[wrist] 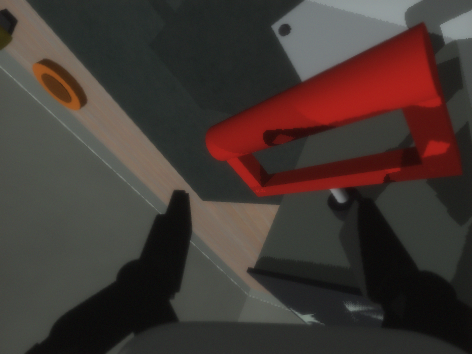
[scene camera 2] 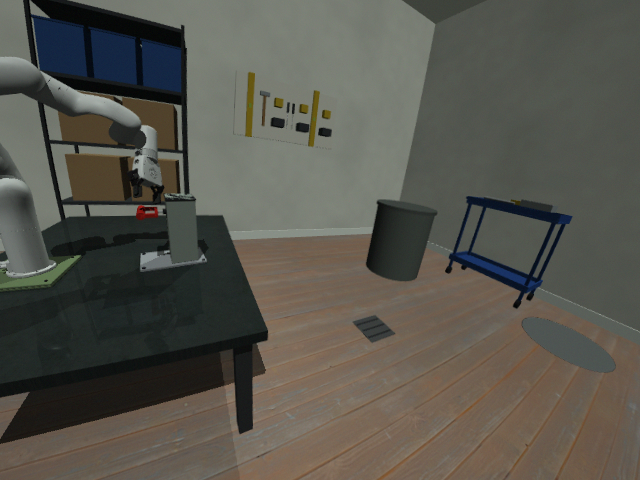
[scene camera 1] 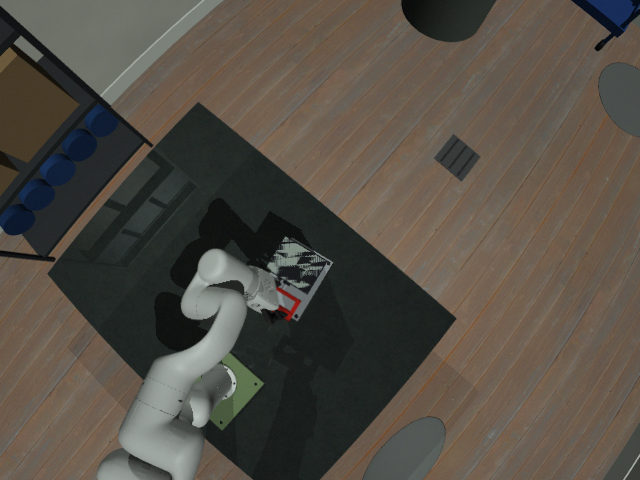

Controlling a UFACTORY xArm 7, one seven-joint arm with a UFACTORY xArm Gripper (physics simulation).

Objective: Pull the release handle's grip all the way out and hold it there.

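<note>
The red release handle is a rectangular loop with a thick round grip bar on its outer side. A thin light rod joins it to the upper part of the upright grey-green post, on the side towards the arm's base. My gripper is open and empty. It is tilted and stands a little above the handle, close to the post's top. In the wrist view the grip bar lies beyond the fingertips, not between them. In scene camera 1 the gripper partly hides the handle.
The post stands on a light base plate bolted to the dark table. The arm's green mounting plate is on the same table. A shelf rack stands behind.
</note>
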